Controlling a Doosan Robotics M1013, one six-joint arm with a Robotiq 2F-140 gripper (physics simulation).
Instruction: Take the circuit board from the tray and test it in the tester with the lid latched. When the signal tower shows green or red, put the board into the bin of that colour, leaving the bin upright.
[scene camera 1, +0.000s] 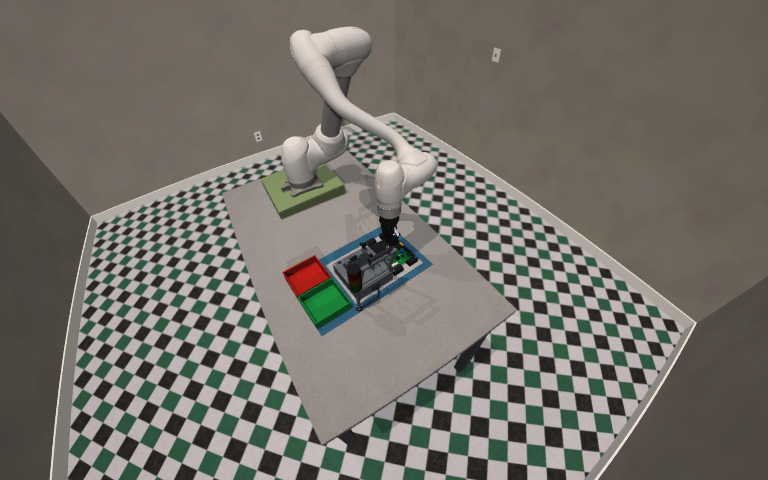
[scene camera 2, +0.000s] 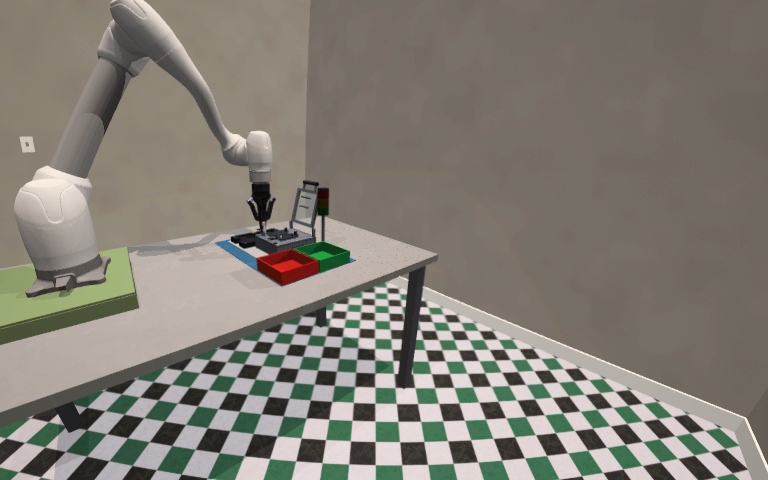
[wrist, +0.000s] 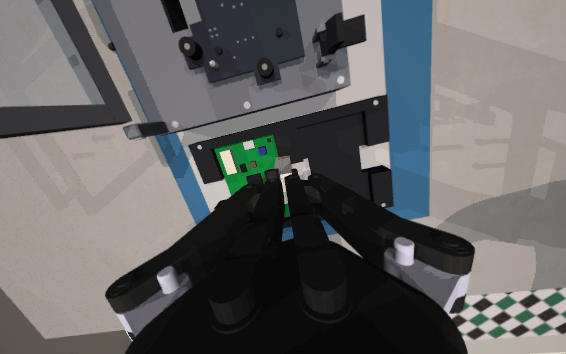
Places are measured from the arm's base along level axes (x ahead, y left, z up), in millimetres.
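Where they show: gripper, between the fingertips: (wrist: 284, 167); arm's base, origin of its link: (scene camera 1: 304, 183) (scene camera 2: 73, 276).
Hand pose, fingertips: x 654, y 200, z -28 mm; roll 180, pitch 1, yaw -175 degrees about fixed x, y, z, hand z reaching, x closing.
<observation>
Things, the pixels of their centre, and the offset from my fingertips. "spot": a spot on its surface instead. Level surfaces: height alone.
- green circuit board, middle of its body: (wrist: 255, 185) (scene camera 1: 398, 257) dy +22, dx +37, dz -5 mm
- black tray, a spot on its surface: (wrist: 330, 145) spot: dy -21, dx -55, dz -10 mm
- signal tower, a spot on its surface: (scene camera 1: 354, 278) spot: dy -235, dx +198, dz +207 mm
- red bin, middle of its body: (scene camera 2: 287, 265) (scene camera 1: 307, 277) dy -368, dx -42, dz -3 mm
- green bin, middle of its body: (scene camera 2: 321, 255) (scene camera 1: 324, 302) dy -342, dx +106, dz -3 mm
- blue-bordered mat, height of its surface: dz -26 mm
- grey table, height of its surface: dz -28 mm
- black latch, middle of its body: (wrist: 344, 33) dy -107, dx -46, dz +64 mm
The green circuit board (wrist: 241, 155) (scene camera 1: 402, 256) lies in the left part of the black tray (wrist: 330, 145) (scene camera 2: 243, 240). My gripper (wrist: 284, 167) (scene camera 2: 262, 229) is shut and empty; its closed fingertips are over the board's right side in the wrist view and hide part of it. The grey tester (wrist: 220, 95) (scene camera 2: 277, 244) stands beside the tray with no board in its nest. Its lid (wrist: 55, 120) (scene camera 2: 295, 212) stands open, unlatched. The signal tower (scene camera 1: 354, 278) (scene camera 2: 323, 202) shows no bright lamp. The red bin (scene camera 1: 306, 277) (scene camera 2: 286, 266) and green bin (scene camera 1: 323, 302) (scene camera 2: 331, 257) stand upright and look empty.
The tray, tester and bins are on a blue-bordered mat (scene camera 1: 421, 263) (wrist: 407, 100) on the grey table (scene camera 1: 453, 316) (scene camera 2: 186, 294). A black latch (wrist: 345, 32) juts from the tester's side. The arm's green base block (scene camera 1: 283, 206) (scene camera 2: 113, 283) stands at the table's far end in scene camera 1.
</observation>
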